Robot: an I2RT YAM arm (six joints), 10 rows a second.
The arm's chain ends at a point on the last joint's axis. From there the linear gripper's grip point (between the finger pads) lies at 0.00 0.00 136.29 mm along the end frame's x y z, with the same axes.
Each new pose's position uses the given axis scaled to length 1; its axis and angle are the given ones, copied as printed.
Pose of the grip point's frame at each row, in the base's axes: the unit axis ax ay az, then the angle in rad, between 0 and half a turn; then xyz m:
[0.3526, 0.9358, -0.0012, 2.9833, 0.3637, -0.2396, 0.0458]
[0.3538, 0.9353, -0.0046, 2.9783, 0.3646, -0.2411, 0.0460]
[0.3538, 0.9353, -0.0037, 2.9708, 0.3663, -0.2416, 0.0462]
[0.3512, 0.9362, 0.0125, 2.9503, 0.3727, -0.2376, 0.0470]
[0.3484, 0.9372, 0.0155, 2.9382, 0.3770, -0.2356, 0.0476]
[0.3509, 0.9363, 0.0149, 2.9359, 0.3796, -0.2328, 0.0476]
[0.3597, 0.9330, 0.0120, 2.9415, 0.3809, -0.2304, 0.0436]
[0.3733, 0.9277, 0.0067, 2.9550, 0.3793, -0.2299, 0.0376]
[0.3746, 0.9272, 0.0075, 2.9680, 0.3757, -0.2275, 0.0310]
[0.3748, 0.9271, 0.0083, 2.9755, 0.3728, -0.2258, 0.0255]
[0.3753, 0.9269, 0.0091, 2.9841, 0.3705, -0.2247, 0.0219]
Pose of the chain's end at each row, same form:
[0.3526, 0.9358, -0.0012, 2.9833, 0.3437, -0.2317, 0.1804]
[0.3538, 0.9353, -0.0046, 2.9783, 0.3443, -0.2321, 0.1805]
[0.3538, 0.9353, -0.0037, 2.9708, 0.3450, -0.2325, 0.1805]
[0.3512, 0.9362, 0.0125, 2.9503, 0.3473, -0.2317, 0.1808]
[0.3484, 0.9372, 0.0155, 2.9382, 0.3497, -0.2299, 0.1810]
[0.3509, 0.9363, 0.0149, 2.9359, 0.3521, -0.2268, 0.1810]
[0.3597, 0.9330, 0.0120, 2.9415, 0.3545, -0.2237, 0.1771]
[0.3733, 0.9277, 0.0067, 2.9550, 0.3552, -0.2221, 0.1715]
[0.3746, 0.9272, 0.0075, 2.9680, 0.3531, -0.2206, 0.1652]
[0.3748, 0.9271, 0.0083, 2.9755, 0.3511, -0.2194, 0.1599]
[0.3753, 0.9269, 0.0091, 2.9841, 0.3498, -0.2190, 0.1565]

